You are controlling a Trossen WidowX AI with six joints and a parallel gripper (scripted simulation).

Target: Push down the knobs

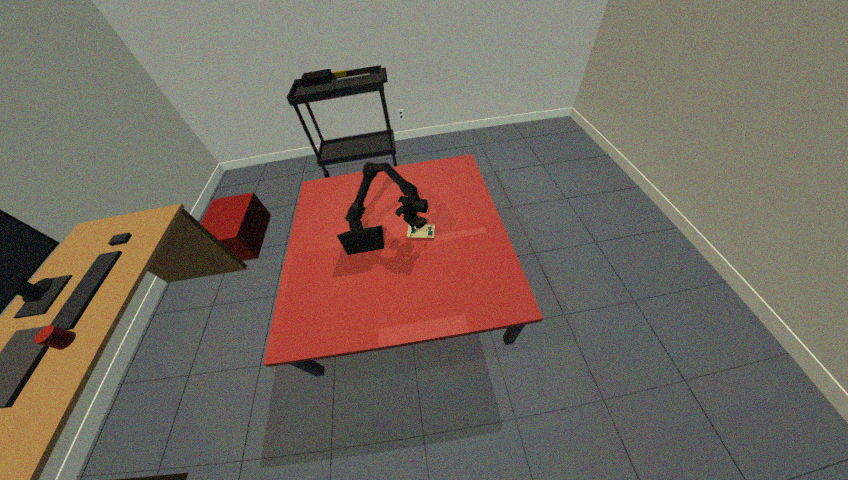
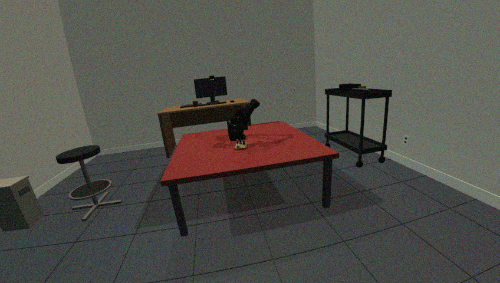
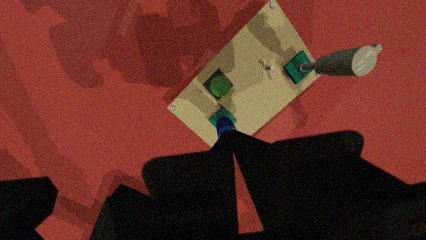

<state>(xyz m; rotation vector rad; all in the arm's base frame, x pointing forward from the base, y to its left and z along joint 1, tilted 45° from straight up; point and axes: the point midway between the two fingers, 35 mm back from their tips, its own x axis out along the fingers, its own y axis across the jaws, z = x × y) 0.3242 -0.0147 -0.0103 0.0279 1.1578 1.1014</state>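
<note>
Right now the blue knob is 10 mm below my gripper tip. The rest, counted from my gripper tip: grey knob: 100 mm ahead, 30 mm to the right, 10 mm above.
</note>
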